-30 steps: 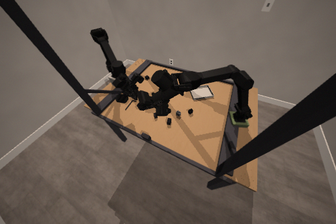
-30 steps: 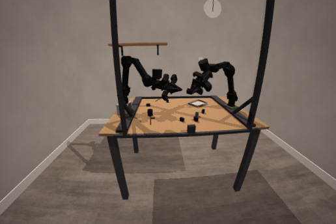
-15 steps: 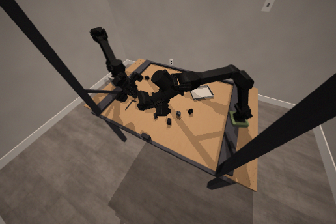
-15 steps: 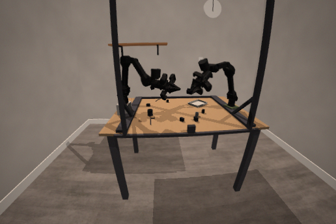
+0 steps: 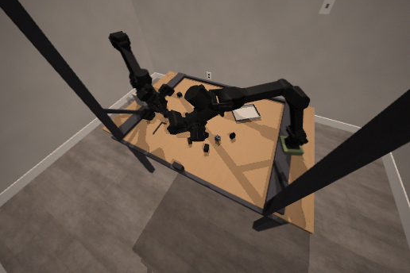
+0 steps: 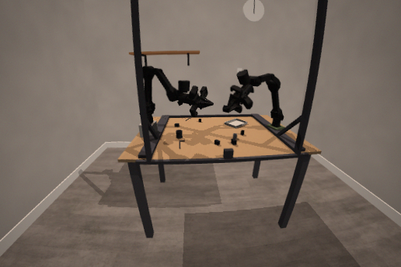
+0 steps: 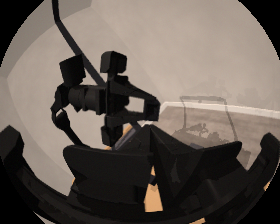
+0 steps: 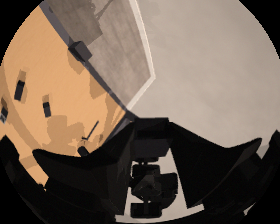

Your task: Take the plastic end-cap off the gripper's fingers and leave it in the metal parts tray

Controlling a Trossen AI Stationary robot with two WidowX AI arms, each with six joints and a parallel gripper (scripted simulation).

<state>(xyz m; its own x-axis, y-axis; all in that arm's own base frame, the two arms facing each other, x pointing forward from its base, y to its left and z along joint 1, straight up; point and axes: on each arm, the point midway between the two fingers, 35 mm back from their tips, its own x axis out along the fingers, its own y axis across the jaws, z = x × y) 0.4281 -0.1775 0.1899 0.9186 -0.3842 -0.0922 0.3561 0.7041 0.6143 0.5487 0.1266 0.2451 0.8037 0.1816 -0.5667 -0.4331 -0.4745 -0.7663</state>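
The plastic end-cap lies 3 cm to the left of my right hand and 1 cm below it. Round my right hand: metal parts tray: 45 cm ahead, 27 cm below, 19 cm to the right; then cylinder: 29 cm to the left, 25 cm below, 23 cm ahead.
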